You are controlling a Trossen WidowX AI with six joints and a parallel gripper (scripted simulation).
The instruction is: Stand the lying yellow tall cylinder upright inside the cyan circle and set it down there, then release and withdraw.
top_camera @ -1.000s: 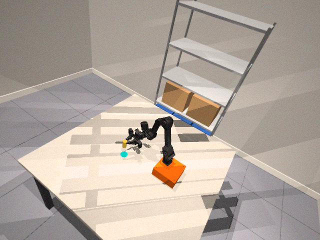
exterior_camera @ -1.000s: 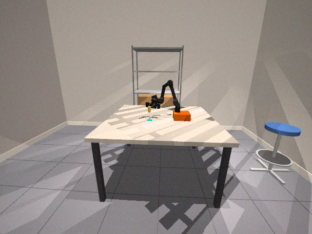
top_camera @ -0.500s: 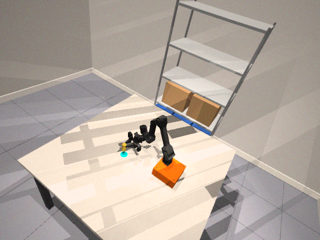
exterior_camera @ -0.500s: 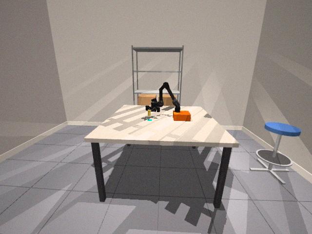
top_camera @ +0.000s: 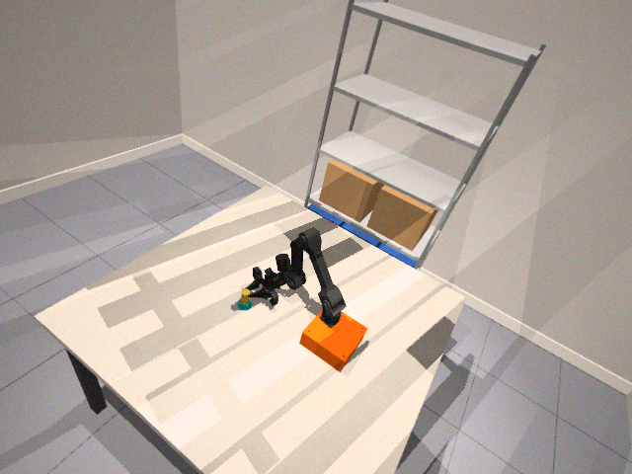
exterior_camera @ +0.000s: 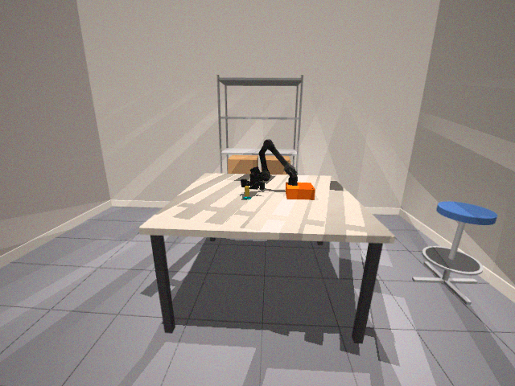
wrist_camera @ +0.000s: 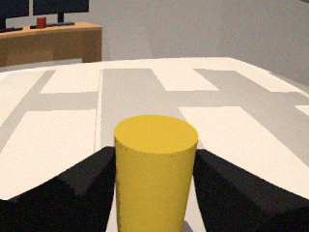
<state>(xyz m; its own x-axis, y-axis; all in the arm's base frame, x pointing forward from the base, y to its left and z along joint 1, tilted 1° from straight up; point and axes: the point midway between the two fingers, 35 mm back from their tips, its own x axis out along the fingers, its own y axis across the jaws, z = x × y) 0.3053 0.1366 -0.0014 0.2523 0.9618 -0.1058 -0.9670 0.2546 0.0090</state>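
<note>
Right now my gripper tip is 70 mm above the cyan circle. From my gripper tip the other things lie so: yellow tall cylinder 20 mm below.
</note>
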